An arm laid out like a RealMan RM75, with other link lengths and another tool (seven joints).
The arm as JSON. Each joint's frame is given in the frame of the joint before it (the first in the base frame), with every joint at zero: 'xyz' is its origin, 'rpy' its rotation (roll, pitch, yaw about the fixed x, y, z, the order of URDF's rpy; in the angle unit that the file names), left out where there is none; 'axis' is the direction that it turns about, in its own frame. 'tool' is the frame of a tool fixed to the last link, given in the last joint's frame.
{
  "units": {
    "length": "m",
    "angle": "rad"
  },
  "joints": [
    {
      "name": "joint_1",
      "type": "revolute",
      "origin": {
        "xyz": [
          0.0,
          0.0,
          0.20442
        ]
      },
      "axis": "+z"
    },
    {
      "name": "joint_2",
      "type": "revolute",
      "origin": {
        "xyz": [
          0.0,
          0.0,
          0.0
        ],
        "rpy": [
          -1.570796,
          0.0,
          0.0
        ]
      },
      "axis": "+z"
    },
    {
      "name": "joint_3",
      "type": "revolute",
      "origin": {
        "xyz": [
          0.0,
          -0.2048,
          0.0
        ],
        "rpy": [
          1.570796,
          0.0,
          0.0
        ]
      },
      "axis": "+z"
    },
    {
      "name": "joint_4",
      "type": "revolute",
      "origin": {
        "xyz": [
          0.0,
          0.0,
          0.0
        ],
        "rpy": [
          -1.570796,
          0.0,
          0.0
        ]
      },
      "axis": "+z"
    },
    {
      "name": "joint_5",
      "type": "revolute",
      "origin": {
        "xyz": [
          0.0,
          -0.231,
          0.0
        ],
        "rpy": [
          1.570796,
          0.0,
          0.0
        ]
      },
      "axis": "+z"
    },
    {
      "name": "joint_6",
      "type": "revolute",
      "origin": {
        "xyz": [
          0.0,
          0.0,
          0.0
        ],
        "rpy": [
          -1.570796,
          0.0,
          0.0
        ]
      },
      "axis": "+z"
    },
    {
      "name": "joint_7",
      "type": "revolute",
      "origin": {
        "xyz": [
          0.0,
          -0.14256,
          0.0
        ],
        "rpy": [
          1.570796,
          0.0,
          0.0
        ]
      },
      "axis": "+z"
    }
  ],
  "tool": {
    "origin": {
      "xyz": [
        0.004,
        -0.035,
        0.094
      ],
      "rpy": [
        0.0,
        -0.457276,
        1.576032
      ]
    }
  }
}
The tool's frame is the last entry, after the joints.
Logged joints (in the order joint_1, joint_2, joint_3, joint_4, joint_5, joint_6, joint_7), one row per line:
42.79 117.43 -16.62 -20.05 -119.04 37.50 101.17
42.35 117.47 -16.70 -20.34 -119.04 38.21 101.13
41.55 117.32 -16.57 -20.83 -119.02 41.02 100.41
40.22 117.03 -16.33 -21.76 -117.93 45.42 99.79
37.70 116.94 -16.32 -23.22 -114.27 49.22 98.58
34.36 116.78 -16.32 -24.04 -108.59 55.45 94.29
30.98 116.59 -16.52 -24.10 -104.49 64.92 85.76
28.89 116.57 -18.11 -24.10 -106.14 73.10 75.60
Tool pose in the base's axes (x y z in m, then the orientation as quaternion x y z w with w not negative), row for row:
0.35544 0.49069 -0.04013 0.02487 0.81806 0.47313 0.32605
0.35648 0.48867 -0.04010 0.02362 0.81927 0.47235 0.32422
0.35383 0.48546 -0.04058 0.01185 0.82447 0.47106 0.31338
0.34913 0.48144 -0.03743 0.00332 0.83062 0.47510 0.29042
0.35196 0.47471 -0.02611 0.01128 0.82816 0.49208 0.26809
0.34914 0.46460 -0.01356 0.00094 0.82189 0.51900 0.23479
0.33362 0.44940 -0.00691 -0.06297 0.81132 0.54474 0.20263
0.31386 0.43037 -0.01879 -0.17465 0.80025 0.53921 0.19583
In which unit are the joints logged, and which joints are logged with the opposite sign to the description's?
The joints are logged in degrees. Opposite sign: joint_6.
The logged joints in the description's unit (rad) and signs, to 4 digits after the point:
0.7468 2.0495 -0.2901 -0.3499 -2.0776 -0.6545 1.7657
0.7391 2.0502 -0.2915 -0.3550 -2.0776 -0.6669 1.7651
0.7252 2.0476 -0.2892 -0.3636 -2.0773 -0.7159 1.7525
0.7020 2.0426 -0.2850 -0.3798 -2.0583 -0.7927 1.7417
0.6580 2.0410 -0.2848 -0.4053 -1.9944 -0.8591 1.7205
0.5997 2.0382 -0.2848 -0.4196 -1.8953 -0.9678 1.6457
0.5407 2.0349 -0.2883 -0.4206 -1.8237 -1.1331 1.4968
0.5042 2.0345 -0.3161 -0.4206 -1.8525 -1.2758 1.3195

